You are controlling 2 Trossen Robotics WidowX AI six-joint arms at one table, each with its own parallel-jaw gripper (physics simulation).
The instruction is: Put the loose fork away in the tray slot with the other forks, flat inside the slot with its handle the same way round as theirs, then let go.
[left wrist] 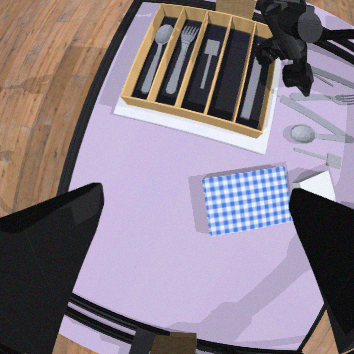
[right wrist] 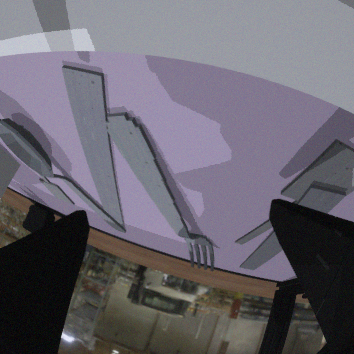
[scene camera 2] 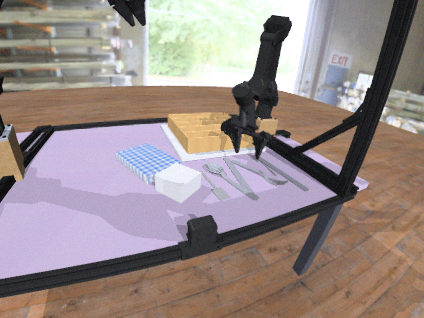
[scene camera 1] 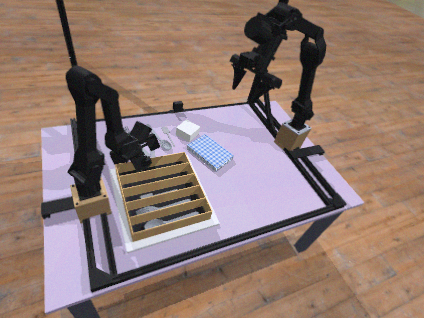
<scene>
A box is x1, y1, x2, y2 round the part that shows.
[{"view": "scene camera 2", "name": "my right gripper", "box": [221, 110, 271, 159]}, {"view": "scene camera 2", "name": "white block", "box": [155, 163, 201, 202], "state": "on the table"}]
</scene>
